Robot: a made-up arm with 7 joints.
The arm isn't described. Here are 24 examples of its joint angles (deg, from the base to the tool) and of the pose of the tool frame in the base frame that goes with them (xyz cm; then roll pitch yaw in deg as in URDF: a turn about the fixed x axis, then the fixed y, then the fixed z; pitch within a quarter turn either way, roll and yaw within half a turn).
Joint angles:
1: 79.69 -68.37 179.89 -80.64 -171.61 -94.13 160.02
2: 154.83 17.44 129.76 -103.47 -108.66 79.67 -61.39
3: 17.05 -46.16 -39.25 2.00 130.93 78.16 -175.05
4: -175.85 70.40 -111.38 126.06 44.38 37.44 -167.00
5: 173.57 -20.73 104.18 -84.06 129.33 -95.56 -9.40
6: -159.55 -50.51 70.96 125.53 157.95 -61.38 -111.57
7: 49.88 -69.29 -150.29 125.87 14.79 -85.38 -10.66
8: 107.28 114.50 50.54 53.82 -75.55 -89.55 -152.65
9: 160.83 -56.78 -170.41 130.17 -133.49 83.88 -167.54
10: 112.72 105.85 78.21 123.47 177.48 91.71 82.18
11: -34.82 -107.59 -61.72 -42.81 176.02 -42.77 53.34
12: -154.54 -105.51 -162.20 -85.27 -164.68 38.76 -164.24
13: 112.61 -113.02 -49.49 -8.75 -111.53 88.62 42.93
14: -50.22 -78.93 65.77 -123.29 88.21 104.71 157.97
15: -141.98 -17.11 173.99 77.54 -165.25 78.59 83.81
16: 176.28 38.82 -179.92 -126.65 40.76 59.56 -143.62
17: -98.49 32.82 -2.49 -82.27 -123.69 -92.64 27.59
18: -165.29 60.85 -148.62 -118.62 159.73 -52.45 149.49
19: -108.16 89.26 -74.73 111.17 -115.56 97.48 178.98
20: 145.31 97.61 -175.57 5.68 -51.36 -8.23 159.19
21: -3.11 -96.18 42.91 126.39 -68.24 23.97 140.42
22: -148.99 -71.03 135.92 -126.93 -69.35 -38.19 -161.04
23: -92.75 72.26 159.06 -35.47 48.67 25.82 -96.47
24: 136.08 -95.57 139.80 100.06 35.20 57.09 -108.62
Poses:
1: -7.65 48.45 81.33 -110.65 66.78 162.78
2: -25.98 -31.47 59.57 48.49 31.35 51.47
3: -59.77 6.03 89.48 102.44 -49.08 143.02
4: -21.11 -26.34 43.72 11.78 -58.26 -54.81
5: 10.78 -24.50 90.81 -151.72 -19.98 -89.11
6: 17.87 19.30 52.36 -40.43 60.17 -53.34
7: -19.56 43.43 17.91 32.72 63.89 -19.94
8: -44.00 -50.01 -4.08 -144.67 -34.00 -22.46
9: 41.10 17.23 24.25 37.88 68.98 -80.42
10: -44.89 -22.00 15.27 -27.33 70.68 5.35
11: -50.32 -60.34 -3.00 -27.42 67.32 4.21
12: 55.54 -10.67 55.01 162.93 -26.75 -43.13
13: 24.04 64.74 -11.18 -9.10 -29.76 -55.51
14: -35.89 -18.02 17.75 -20.08 36.52 79.92
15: 41.89 -24.95 85.03 -162.65 11.15 64.98
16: -46.06 -8.30 35.50 64.46 40.67 112.90
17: 11.38 8.92 96.57 144.73 -62.93 -105.77
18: -40.70 33.53 22.74 12.41 -68.13 103.37
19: -40.90 31.18 31.37 -150.15 7.51 -143.07
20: -73.68 -52.19 21.98 -81.89 21.52 -45.82
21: -25.12 -22.81 53.50 158.29 30.88 -50.42
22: 1.87 -29.76 54.58 -18.48 74.53 1.78
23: -14.31 84.99 39.28 97.93 -20.47 24.28
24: 9.89 36.83 -3.22 51.64 -27.26 160.85
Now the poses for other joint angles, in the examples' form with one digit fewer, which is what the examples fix.
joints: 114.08 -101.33 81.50 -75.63 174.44 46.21 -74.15
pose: 53.7 29.8 13.3 78.7 63.4 -157.9
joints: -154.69 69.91 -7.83 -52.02 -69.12 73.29 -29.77
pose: -55.3 23.0 80.4 -111.1 38.3 -61.6
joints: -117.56 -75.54 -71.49 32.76 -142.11 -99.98 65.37
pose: 14.0 -65.0 62.2 -129.5 22.8 -145.4
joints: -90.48 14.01 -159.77 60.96 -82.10 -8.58 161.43
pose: -13.3 -15.4 106.5 134.4 18.3 162.1
